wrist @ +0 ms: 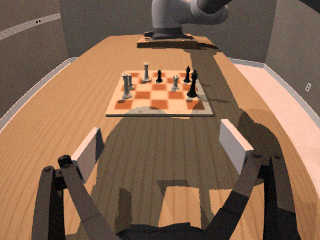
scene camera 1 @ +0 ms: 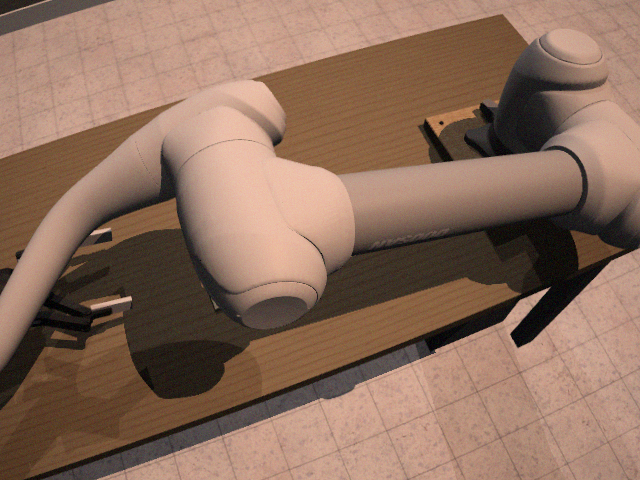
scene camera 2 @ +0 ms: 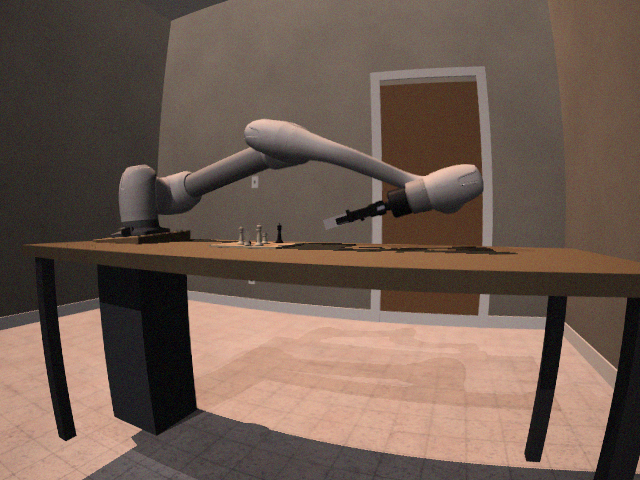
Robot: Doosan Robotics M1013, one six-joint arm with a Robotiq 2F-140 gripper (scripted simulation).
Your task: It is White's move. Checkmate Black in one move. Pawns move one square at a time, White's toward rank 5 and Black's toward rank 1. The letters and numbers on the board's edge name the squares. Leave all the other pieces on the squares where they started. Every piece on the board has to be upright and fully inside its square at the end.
Labels:
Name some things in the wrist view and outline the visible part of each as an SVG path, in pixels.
My gripper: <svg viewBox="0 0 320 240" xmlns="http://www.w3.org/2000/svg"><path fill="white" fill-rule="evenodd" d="M297 230L293 193L283 155L272 153L271 157L263 157L262 153L254 151L251 145L227 119L221 120L219 141L240 176L223 207L218 210L205 231L191 226L190 222L164 227L131 224L130 228L115 234L99 212L84 186L105 148L100 127L93 128L72 157L70 155L63 155L58 158L57 161L61 169L54 169L53 166L46 166L42 169L31 240L66 240L64 189L68 189L82 221L81 223L90 240L229 240L247 205L256 179L260 178L264 179L263 240L301 240Z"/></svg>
A chessboard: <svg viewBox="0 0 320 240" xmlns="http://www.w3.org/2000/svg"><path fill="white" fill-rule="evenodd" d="M105 114L106 116L213 117L213 112L198 79L195 86L197 97L190 98L187 96L187 92L190 90L191 82L186 83L183 81L186 77L185 71L162 71L163 82L156 82L158 70L148 71L151 78L150 82L142 81L144 71L125 71L132 75L132 82L135 88L130 90L133 96L129 99L122 98L124 83L121 77ZM173 75L179 75L178 90L171 89Z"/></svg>

